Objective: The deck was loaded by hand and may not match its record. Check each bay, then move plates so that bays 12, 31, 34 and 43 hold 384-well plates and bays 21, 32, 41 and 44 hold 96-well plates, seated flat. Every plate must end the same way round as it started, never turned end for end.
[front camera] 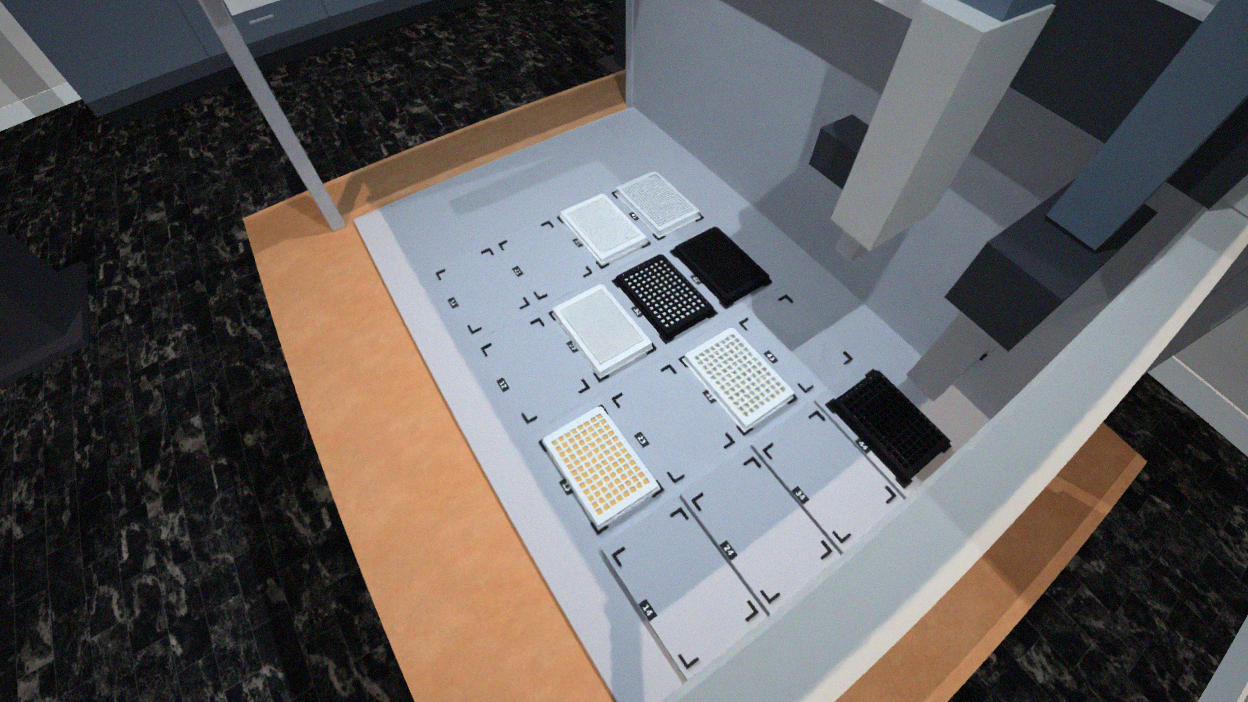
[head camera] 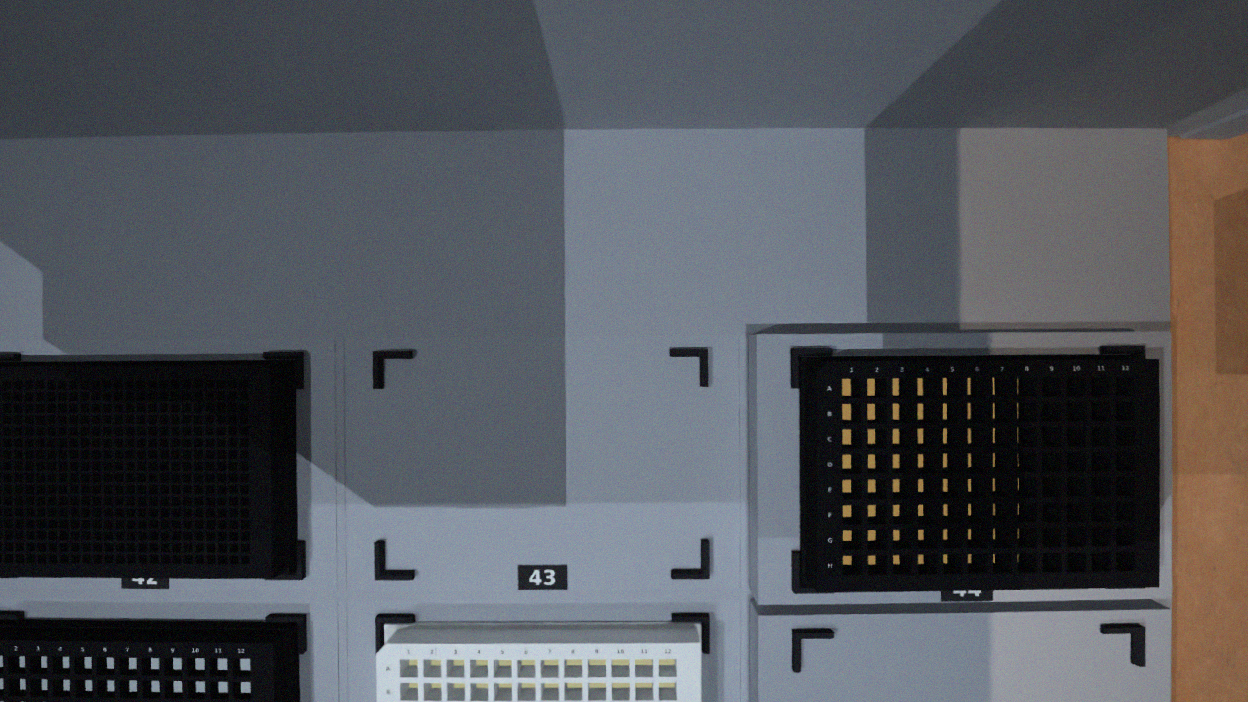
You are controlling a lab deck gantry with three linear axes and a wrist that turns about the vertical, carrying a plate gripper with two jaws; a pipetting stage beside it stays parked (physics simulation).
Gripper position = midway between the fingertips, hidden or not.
In view: my gripper [front camera: 947, 365] and a grey wall [head camera: 75, 75].
